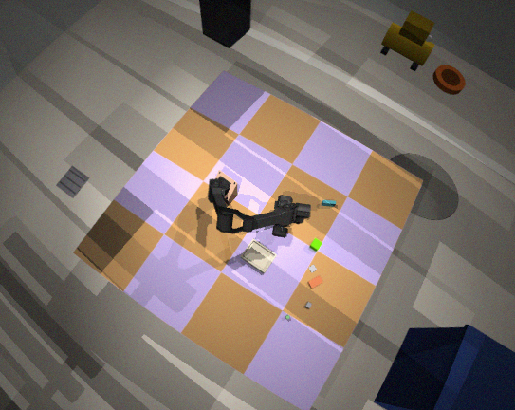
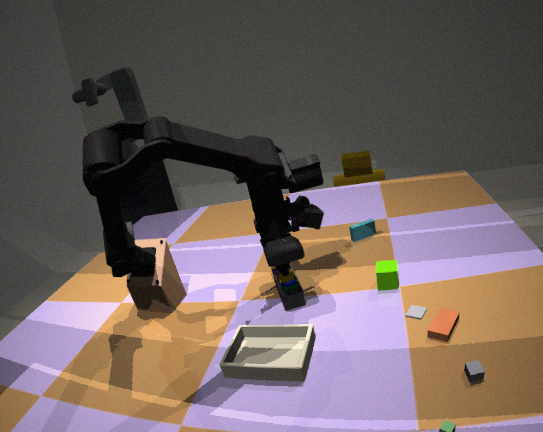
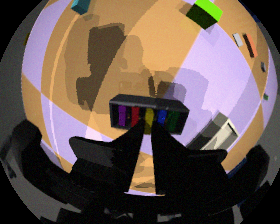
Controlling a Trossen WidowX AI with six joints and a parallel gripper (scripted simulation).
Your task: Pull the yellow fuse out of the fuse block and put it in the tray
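My gripper tip is 10 mm short of the shallow beige tray, 180 mm to the left of it and 50 mm above it. The rest, counted from my gripper tip: green cube 200 mm ahead, 20 mm to the left, 30 mm below; then teal block 130 mm ahead, 230 mm to the left, 30 mm below; then yellow fuse 10 mm below.
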